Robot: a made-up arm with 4 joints. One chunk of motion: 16 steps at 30 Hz.
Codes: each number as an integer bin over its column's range. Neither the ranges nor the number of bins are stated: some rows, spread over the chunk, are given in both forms.
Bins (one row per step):
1: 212 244 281 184 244 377
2: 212 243 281 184 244 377
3: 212 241 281 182 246 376
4: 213 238 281 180 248 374
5: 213 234 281 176 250 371
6: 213 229 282 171 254 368
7: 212 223 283 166 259 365
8: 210 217 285 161 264 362
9: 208 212 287 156 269 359
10: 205 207 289 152 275 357
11: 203 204 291 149 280 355
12: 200 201 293 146 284 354
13: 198 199 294 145 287 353
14: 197 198 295 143 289 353
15: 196 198 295 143 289 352
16: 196 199 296 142 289 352
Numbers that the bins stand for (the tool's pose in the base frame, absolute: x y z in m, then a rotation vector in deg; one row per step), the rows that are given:
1: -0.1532 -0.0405 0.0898 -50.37 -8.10 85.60
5: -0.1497 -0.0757 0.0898 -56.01 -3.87 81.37
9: -0.1673 -0.1532 0.1110 -70.10 9.51 72.92
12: -0.1955 -0.1920 0.1321 -77.14 20.08 69.39
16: -0.2096 -0.1990 0.1427 -79.96 23.60 67.98
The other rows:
2: -0.1532 -0.0440 0.0898 -50.37 -8.10 85.60
3: -0.1532 -0.0511 0.0898 -51.78 -6.69 84.89
4: -0.1497 -0.0616 0.0898 -53.19 -5.28 83.48
6: -0.1497 -0.0933 0.0933 -59.53 -1.06 79.26
7: -0.1532 -0.1145 0.0969 -63.05 2.47 77.14
8: -0.1603 -0.1356 0.1039 -66.58 5.99 75.03
10: -0.1779 -0.1708 0.1180 -72.92 13.74 71.51
11: -0.1849 -0.1814 0.1250 -75.03 17.26 70.10
13: -0.2025 -0.1990 0.1356 -77.85 22.19 68.69
14: -0.2061 -0.2025 0.1391 -79.26 23.60 68.69
15: -0.2096 -0.2025 0.1391 -79.26 23.60 67.98

